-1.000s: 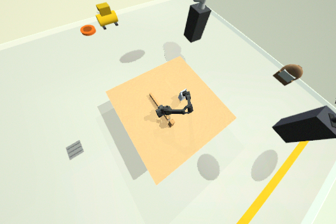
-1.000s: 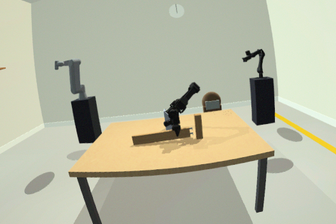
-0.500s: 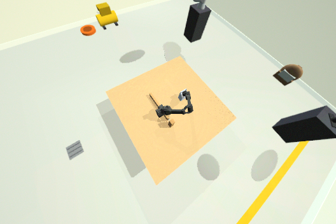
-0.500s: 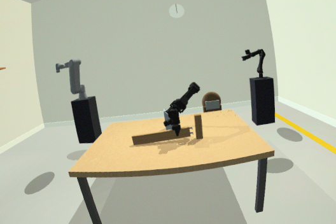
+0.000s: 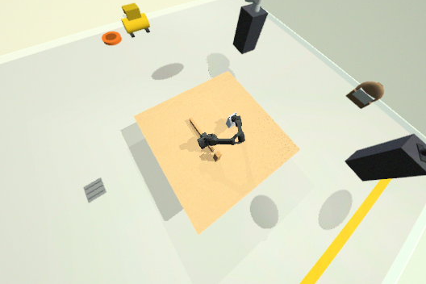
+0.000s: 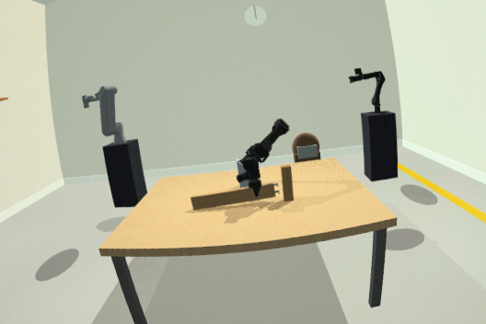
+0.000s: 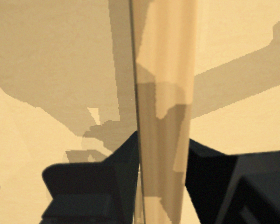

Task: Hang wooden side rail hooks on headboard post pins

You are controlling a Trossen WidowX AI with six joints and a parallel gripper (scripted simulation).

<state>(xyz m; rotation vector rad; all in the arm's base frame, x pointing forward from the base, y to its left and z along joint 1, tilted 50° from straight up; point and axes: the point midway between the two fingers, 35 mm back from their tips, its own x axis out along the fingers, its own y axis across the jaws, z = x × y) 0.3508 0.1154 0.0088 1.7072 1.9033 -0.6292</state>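
Now: gripper tip 160 mm to the right of the headboard post and 50 mm below it.
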